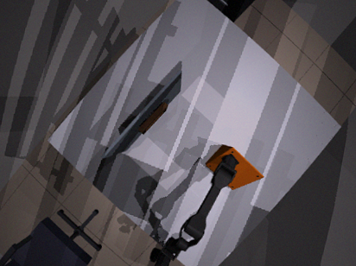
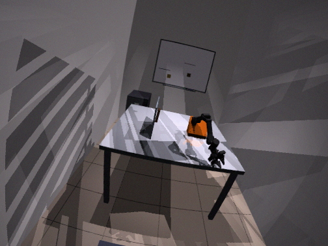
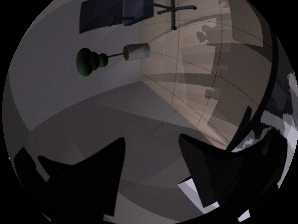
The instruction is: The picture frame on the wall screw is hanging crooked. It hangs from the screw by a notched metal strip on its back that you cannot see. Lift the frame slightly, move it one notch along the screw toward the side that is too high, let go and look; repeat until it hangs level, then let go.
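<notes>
The brown picture frame is 67 cm ahead of my gripper tip, 54 cm to the right of it and 11 cm above it. Also, from my gripper tip: thin grey wall panel: 68 cm ahead, 52 cm to the right, 10 cm above.
</notes>
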